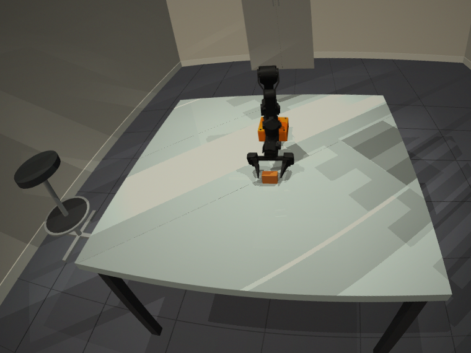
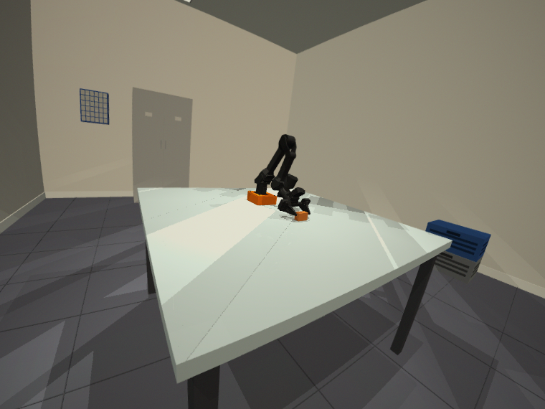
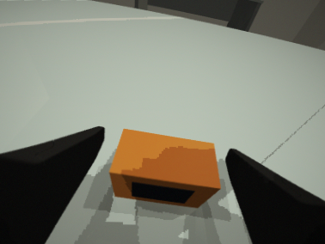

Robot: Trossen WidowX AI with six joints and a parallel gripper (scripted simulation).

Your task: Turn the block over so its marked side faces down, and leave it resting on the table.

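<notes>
Right now the orange block is 20 mm behind my gripper tip and 10 mm below it.
</notes>
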